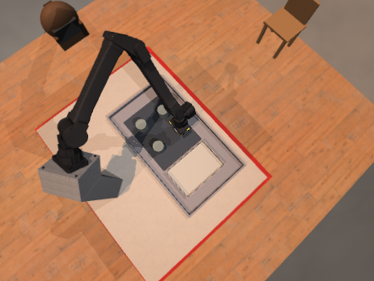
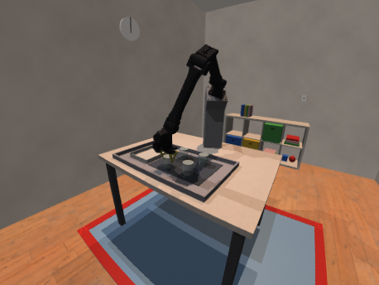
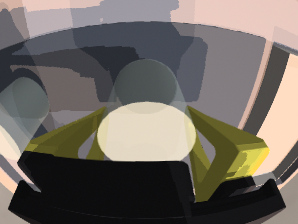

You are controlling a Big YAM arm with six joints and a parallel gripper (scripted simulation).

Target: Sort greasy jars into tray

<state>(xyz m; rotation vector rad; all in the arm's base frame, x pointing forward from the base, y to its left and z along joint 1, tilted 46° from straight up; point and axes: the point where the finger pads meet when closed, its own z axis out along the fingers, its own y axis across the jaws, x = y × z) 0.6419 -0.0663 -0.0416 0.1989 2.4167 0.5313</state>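
The pale tray is 90 mm behind my hand, 240 mm to the right of it and 40 mm below it. Round my hand: dark drying mat: 90 mm behind, 80 mm to the left, 50 mm below.
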